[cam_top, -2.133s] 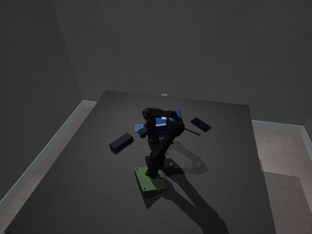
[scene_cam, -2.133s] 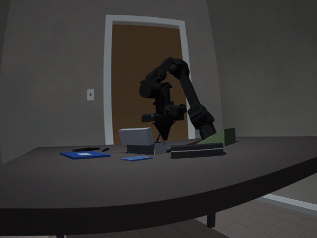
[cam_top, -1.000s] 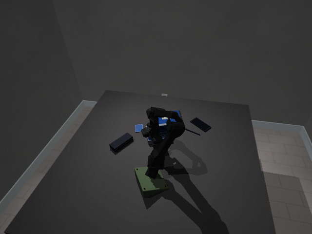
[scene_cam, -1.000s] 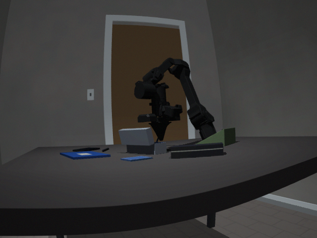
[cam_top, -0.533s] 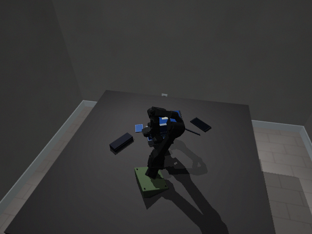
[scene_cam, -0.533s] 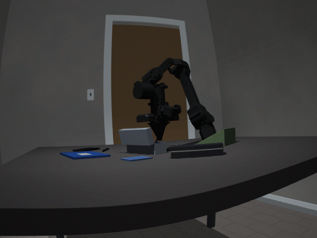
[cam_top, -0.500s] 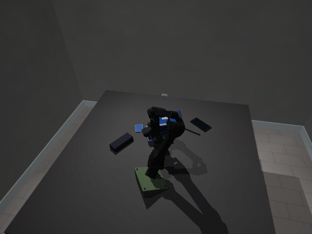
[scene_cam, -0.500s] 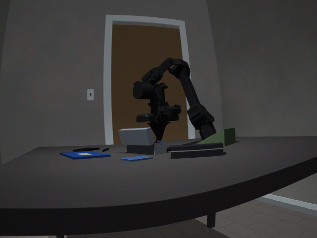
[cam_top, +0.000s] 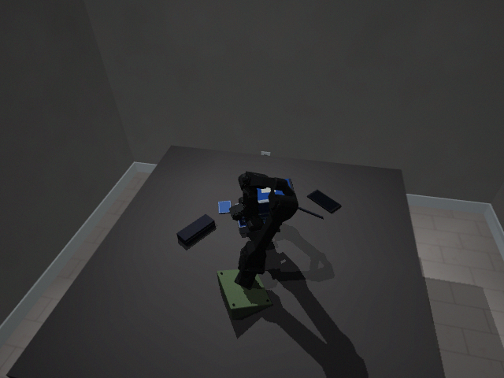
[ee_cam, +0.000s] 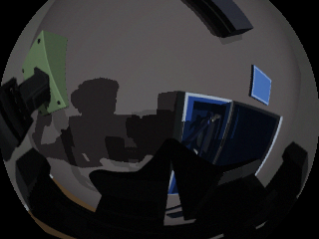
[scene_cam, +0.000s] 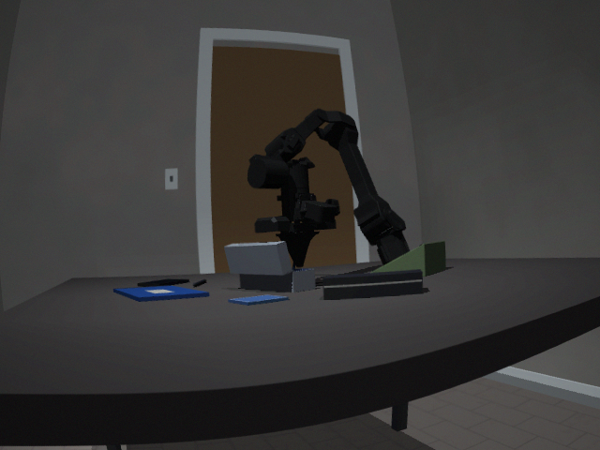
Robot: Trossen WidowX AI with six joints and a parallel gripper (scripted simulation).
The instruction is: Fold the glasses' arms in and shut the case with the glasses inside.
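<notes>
Now: the glasses 30 mm ahead of my hand, 10 mm to the right of it and 40 mm below it. Round my hand: grey lid (90 mm ahead, 10 mm to the left, 10 mm below); small blue card (120 mm ahead, 170 mm to the left, 70 mm below); glasses case (70 mm ahead, 30 mm below).
</notes>
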